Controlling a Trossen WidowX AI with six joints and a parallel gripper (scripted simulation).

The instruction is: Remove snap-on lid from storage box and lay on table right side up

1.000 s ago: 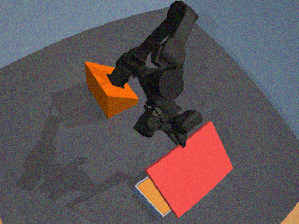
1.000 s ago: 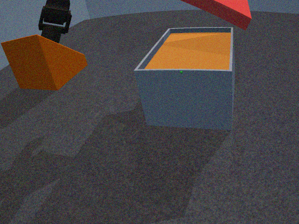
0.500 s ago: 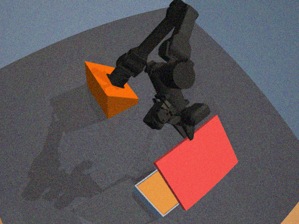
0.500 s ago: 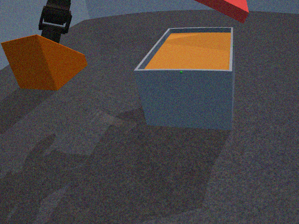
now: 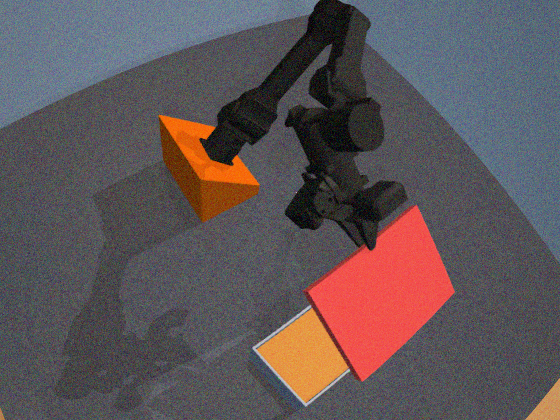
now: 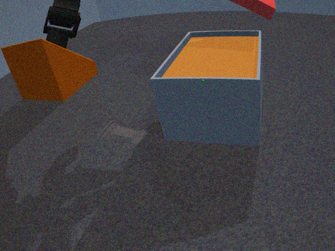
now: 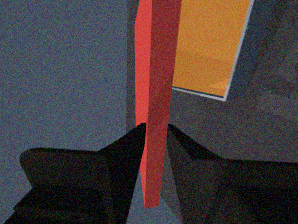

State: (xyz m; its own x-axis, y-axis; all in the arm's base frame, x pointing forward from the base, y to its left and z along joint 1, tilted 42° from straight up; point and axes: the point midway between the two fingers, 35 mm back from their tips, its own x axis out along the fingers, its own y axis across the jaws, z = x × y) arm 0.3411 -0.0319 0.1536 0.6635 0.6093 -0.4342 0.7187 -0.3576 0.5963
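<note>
The red lid is 7 cm ahead of my gripper tip, 1 cm to the left of it and 3 cm below it. Also, from my gripper tip: pale blue storage box: 8 cm ahead, 9 cm to the right, 18 cm below.
</note>
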